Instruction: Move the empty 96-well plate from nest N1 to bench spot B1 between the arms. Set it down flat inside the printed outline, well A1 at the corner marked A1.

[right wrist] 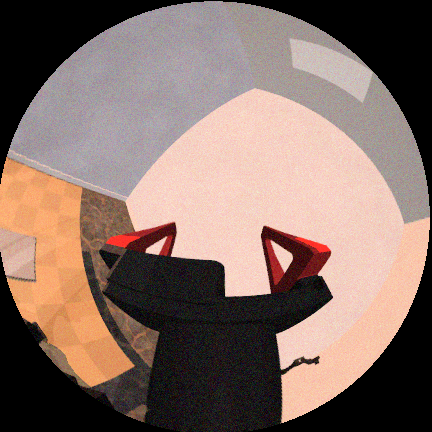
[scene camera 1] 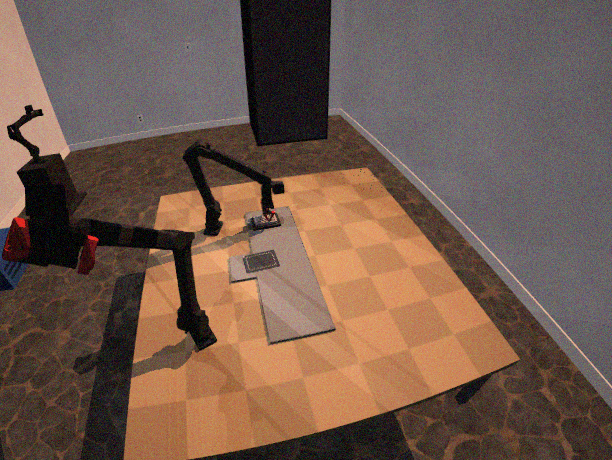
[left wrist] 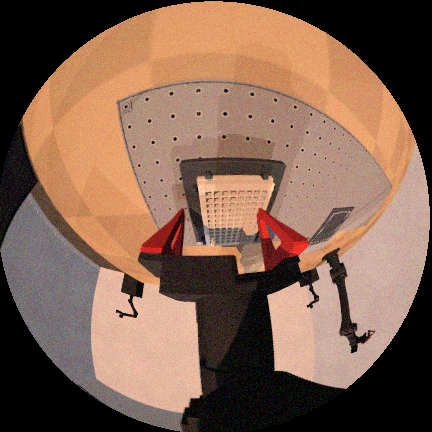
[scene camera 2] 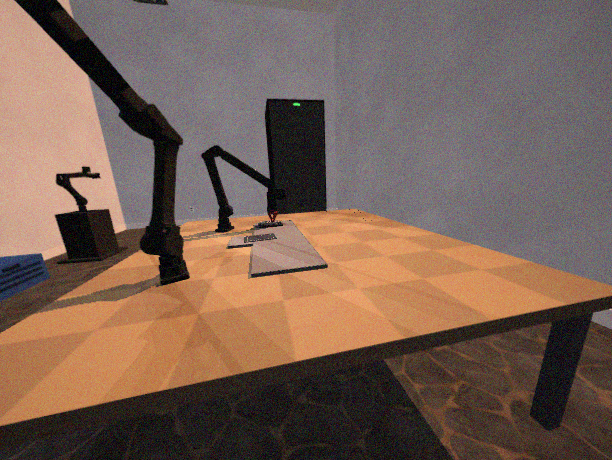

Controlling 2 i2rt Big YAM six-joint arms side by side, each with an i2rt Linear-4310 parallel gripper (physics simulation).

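Frame: origin at the left arm's base, x ahead, y left, z up, level; millimetres.
Seen in the pictures: left gripper, between the fingertips: (scene camera 1: 268, 216) (left wrist: 221, 211) (scene camera 2: 272, 221); right gripper, between the fingertips: (right wrist: 218, 228) (scene camera 1: 62, 258); left arm's base, origin of its link: (scene camera 1: 213, 228) (scene camera 2: 225, 230); right arm's base, origin of its link: (scene camera 1: 202, 335) (left wrist: 330, 252) (scene camera 2: 174, 276).
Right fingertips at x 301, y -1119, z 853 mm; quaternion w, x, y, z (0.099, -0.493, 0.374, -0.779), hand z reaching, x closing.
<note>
Offsets run from my right fingertips to a thing's top centre. "spot": to the spot under its first point. Level surfaces: height alone.
The pale 96-well plate {dx -1, dy +1196, dz -814 mm} (left wrist: 232, 200) (scene camera 1: 273, 221) lies flat in the dark nest N1 {dx -1, dy +1196, dz -819 mm} (left wrist: 233, 161). My left gripper (left wrist: 221, 211) (scene camera 1: 270, 215) (scene camera 2: 273, 216) is open close above the plate, with its red fingertips at either side near the plate's lower part in the left wrist view. Bench spot B1 {spot: dx +43, dy +869, dz -839 mm} (scene camera 1: 261, 261) (scene camera 2: 260, 238) (left wrist: 332, 226) is a dark rectangle with a pale printed outline, and no plate lies on it. The A1 marks are too small to read. My right gripper (right wrist: 218, 228) (scene camera 1: 52, 248) is open and empty, raised far to the left in scene camera 1.
Nest and spot sit on a grey holed board {dz -840 mm} (scene camera 1: 300, 310) (scene camera 2: 287, 260) (left wrist: 210, 102) on the checkered wooden table {dz -853 mm} (scene camera 1: 350, 370) (scene camera 2: 310, 325). A dark cabinet (scene camera 1: 290, 75) (scene camera 2: 297, 160) stands behind. A blue box (scene camera 2: 22, 272) stands at the left.
</note>
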